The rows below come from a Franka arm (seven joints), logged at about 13 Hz.
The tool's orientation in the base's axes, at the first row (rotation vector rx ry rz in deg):
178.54 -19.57 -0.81
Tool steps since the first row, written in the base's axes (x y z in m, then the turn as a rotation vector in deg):
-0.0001 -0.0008 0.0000 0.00 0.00 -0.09
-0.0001 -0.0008 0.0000 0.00 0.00 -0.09
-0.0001 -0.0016 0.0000 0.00 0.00 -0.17
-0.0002 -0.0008 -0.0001 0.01 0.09 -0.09
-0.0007 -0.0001 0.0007 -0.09 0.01 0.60
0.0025 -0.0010 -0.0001 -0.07 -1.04 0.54
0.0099 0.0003 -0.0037 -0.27 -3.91 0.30
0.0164 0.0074 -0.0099 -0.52 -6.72 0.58
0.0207 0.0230 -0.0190 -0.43 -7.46 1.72
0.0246 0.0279 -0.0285 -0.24 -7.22 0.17
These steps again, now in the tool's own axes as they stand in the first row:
0.0001 0.0008 0.0000 0.00 0.00 0.09
0.0001 0.0008 0.0000 0.00 0.00 0.09
0.0002 0.0016 0.0000 0.00 0.00 0.17
0.0000 0.0008 0.0001 -0.01 -0.09 0.09
-0.0007 0.0003 -0.0007 -0.09 0.01 -0.60
0.0027 0.0004 0.0001 0.15 1.03 -0.53
0.0096 -0.0025 0.0036 0.58 3.88 -0.27
0.0145 -0.0109 0.0097 0.94 6.68 -0.54
0.0154 -0.0271 0.0187 1.18 7.39 -1.67
0.0182 -0.0328 0.0281 1.33 7.10 -0.13

